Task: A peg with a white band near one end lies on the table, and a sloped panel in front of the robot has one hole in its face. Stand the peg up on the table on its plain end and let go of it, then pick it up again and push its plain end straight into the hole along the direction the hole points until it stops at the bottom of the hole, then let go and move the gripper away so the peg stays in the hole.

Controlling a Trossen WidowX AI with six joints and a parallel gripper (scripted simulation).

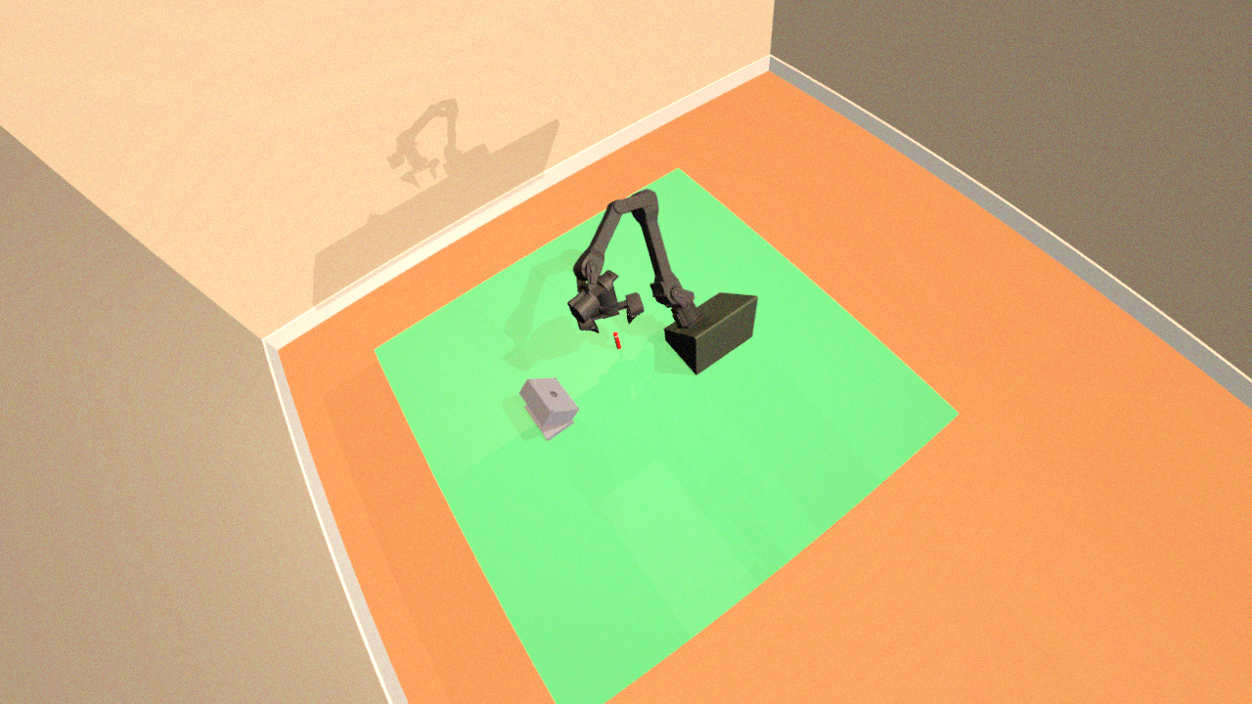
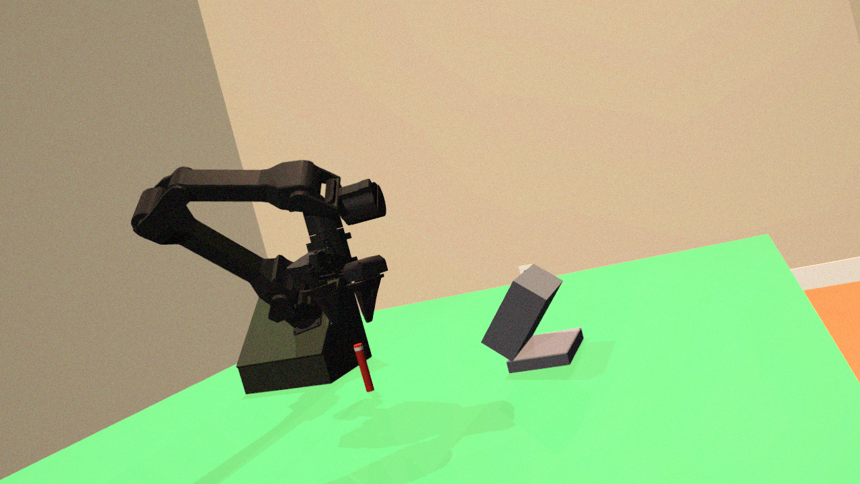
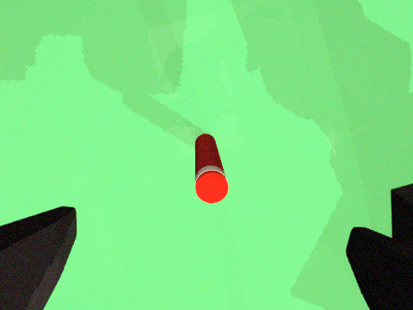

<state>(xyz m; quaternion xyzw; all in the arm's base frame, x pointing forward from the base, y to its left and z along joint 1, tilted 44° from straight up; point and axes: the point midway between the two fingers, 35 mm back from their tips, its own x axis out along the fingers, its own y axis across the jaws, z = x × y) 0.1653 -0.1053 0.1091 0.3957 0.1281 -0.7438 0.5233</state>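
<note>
Now: gripper tip 6 cm above the red peg. The rest, counted from my gripper tip: grey sloped panel: 28 cm ahead, 3 cm to the left, 4 cm below; then flat grey foot: 30 cm ahead, 2 cm to the left, 11 cm below.
</note>
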